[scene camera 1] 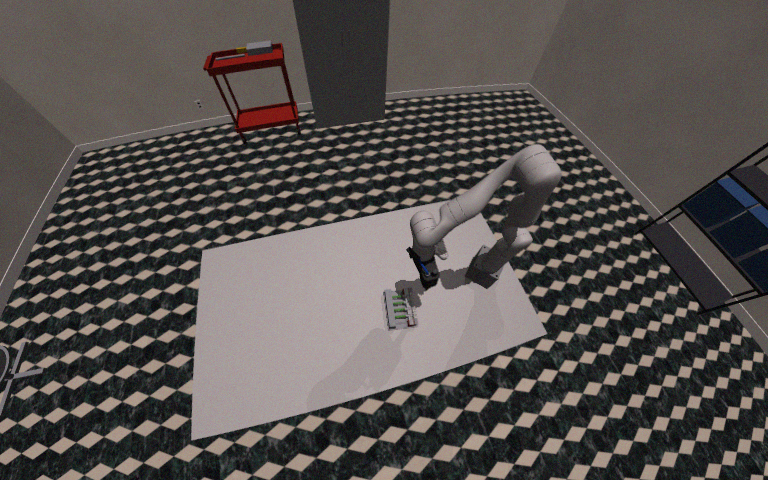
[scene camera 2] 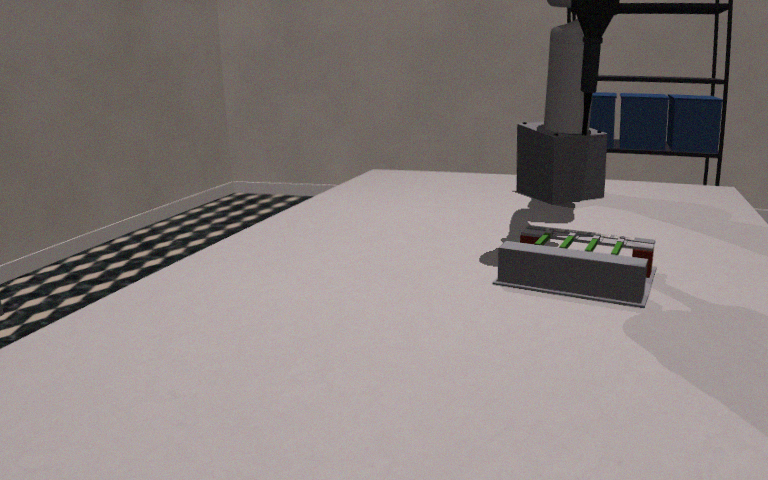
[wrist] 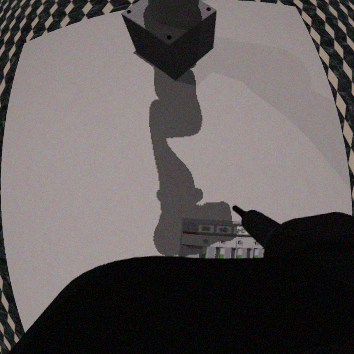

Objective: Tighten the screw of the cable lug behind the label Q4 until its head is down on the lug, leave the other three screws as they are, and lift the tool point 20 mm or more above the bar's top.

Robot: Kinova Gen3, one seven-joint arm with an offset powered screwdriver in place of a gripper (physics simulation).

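Pixels of known places: hand, its tool point: (scene camera 1: 426, 290) (scene camera 2: 584, 136) (wrist: 234, 207); arm's base, origin of its link: (scene camera 1: 491, 263) (scene camera 2: 566, 128) (wrist: 173, 9).
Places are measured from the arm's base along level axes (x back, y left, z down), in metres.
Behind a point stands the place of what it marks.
Note:
My screwdriver (scene camera 2: 586, 133) {x -0.367, y 0.067, z -0.035 m} (wrist: 235, 207) {x -0.364, y 0.063, z -0.045 m} points down with its thin tip in free air, well above the terminal block (scene camera 1: 389, 310) {x -0.525, y 0.081, z 0.090 m} (scene camera 2: 572, 272) {x -0.533, y 0.071, z 0.109 m} (wrist: 187, 223) {x -0.393, y 0.001, z 0.096 m}. In scene camera 1 its black body shows beside the block, on the arm base's side. Nothing shows on the tip. Green cable pieces (scene camera 1: 399, 310) {x -0.480, y 0.092, z 0.090 m} (scene camera 2: 592, 244) {x -0.481, y 0.090, z 0.089 m} (wrist: 221, 256) {x -0.456, y 0.060, z 0.089 m} run between the grey wall and the bar. In the wrist view small labels (wrist: 205, 228) {x -0.404, y 0.033, z 0.096 m} stand in a row, too blurred to tell which is Q4. A screw (wrist: 206, 241) {x -0.426, y 0.034, z 0.089 m} shows faintly; the screws' heights cannot be told. The tool hides the block's right end there.
The grey arm base (scene camera 1: 484, 268) {x -0.044, y 0.017, z 0.001 m} (scene camera 2: 560, 164) {x -0.080, y 0.000, z 0.060 m} (wrist: 170, 55) {x -0.090, y -0.012, z 0.041 m} stands on the white table (scene camera 1: 254, 339) {x -1.157, y 0.068, z 0.138 m} (scene camera 2: 283, 350) {x -0.764, y -0.183, z 0.138 m} (wrist: 75, 150) {x -0.234, y -0.243, z 0.138 m} behind the block. The arm's shadow falls across part of the block. A red cart (scene camera 1: 249, 68) and a rack (scene camera 1: 679, 266) (scene camera 2: 726, 113) with blue bins (scene camera 2: 643, 121) stand beyond.

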